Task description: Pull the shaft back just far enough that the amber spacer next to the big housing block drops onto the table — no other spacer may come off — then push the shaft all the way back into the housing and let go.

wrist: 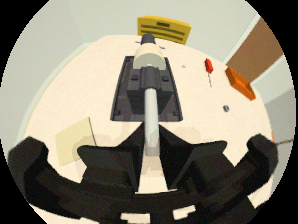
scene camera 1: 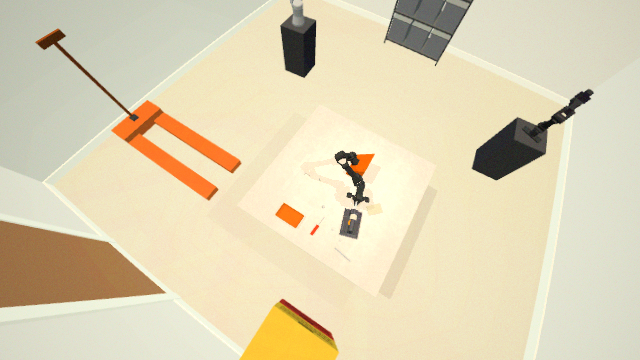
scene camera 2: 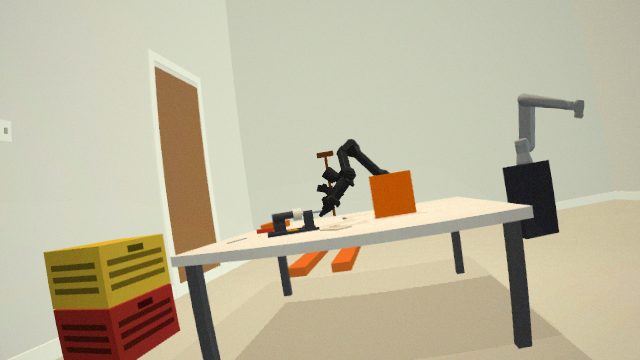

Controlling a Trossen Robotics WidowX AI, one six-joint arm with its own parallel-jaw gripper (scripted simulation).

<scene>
In view: my gripper [wrist: 149, 125], a grey shaft [wrist: 152, 144], a pale sheet [wrist: 67, 141] and a dark fixture [wrist: 128, 104].
</scene>
